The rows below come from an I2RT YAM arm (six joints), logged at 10 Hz.
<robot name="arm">
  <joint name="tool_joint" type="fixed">
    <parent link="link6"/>
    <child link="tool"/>
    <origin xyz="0 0 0" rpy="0 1.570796 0"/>
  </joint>
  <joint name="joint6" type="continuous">
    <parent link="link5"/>
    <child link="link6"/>
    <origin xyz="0.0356 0 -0.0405"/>
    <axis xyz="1 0 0"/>
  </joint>
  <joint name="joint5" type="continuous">
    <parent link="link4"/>
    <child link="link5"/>
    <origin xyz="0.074 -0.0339 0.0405"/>
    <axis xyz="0 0 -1"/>
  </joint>
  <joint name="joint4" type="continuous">
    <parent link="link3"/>
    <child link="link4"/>
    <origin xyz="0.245 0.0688 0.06"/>
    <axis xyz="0 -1 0"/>
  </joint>
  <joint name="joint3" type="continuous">
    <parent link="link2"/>
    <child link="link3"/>
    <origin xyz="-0.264 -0.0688 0"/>
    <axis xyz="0 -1 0"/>
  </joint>
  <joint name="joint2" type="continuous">
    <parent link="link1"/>
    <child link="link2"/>
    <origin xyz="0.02 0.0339 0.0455"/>
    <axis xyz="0 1 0"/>
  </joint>
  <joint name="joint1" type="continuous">
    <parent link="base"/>
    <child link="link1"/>
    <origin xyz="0 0 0.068"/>
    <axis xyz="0 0 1"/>
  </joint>
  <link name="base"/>
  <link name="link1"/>
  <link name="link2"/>
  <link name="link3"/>
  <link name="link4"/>
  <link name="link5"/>
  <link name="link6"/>
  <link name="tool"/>
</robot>
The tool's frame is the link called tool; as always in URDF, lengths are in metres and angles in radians. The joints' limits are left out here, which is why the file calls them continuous.
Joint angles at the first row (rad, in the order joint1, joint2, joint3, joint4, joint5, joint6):
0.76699, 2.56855, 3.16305, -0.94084, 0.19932, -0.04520
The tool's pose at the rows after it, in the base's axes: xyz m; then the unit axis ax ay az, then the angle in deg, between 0 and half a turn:
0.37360 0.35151 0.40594 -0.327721 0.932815 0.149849 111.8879
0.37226 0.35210 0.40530 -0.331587 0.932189 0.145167 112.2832
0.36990 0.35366 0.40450 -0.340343 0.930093 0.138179 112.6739
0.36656 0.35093 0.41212 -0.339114 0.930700 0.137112 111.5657
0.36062 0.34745 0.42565 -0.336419 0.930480 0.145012 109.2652
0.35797 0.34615 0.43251 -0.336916 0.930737 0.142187 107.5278
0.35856 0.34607 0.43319 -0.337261 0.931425 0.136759 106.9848
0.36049 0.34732 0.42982 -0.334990 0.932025 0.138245 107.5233
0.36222 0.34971 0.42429 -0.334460 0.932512 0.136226 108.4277
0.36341 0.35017 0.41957 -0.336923 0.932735 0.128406 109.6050
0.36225 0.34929 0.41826 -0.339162 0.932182 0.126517 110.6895
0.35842 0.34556 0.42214 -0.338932 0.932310 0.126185 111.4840
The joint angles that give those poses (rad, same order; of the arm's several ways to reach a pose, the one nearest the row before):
0.76871, 2.56770, 3.16324, -0.95194, 0.19969, -0.04597
0.77157, 2.56658, 3.16234, -0.96129, 0.20282, -0.05172
0.77725, 2.56635, 3.16305, -0.97233, 0.20686, -0.06539
0.77867, 2.55137, 3.16276, -0.96897, 0.21619, -0.07048
0.78252, 2.52766, 3.16324, -0.95039, 0.22295, -0.07353
0.78538, 2.51726, 3.16325, -0.93265, 0.23675, -0.08665
0.78503, 2.51569, 3.15926, -0.92344, 0.24540, -0.09499
0.78386, 2.52021, 3.15451, -0.92283, 0.24237, -0.08750
0.78480, 2.53063, 3.15535, -0.92991, 0.24239, -0.08213
0.78388, 2.53704, 3.15641, -0.94835, 0.24394, -0.08430
0.78396, 2.53683, 3.16011, -0.97166, 0.23933, -0.08205
0.78387, 2.52312, 3.16075, -0.99984, 0.23626, -0.07703

